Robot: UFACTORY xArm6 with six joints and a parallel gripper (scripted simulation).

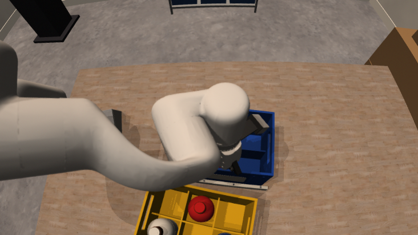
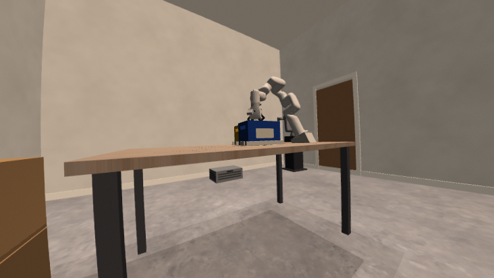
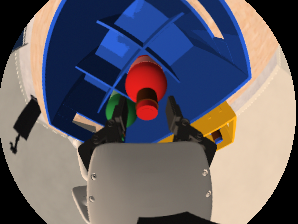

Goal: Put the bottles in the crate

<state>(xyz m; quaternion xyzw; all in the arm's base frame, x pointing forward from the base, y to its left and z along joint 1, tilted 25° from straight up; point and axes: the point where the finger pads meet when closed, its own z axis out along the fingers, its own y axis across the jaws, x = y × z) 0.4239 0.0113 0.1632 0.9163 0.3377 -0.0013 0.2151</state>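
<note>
Right now my hand is 7 cm above the red bottle. The rest, counted from my hand: yellow crate (19 cm to the right, 7 cm below, 5 cm behind); green-capped bottle (8 cm behind, 7 cm below); blue crate (7 cm below, 5 cm to the left).
</note>
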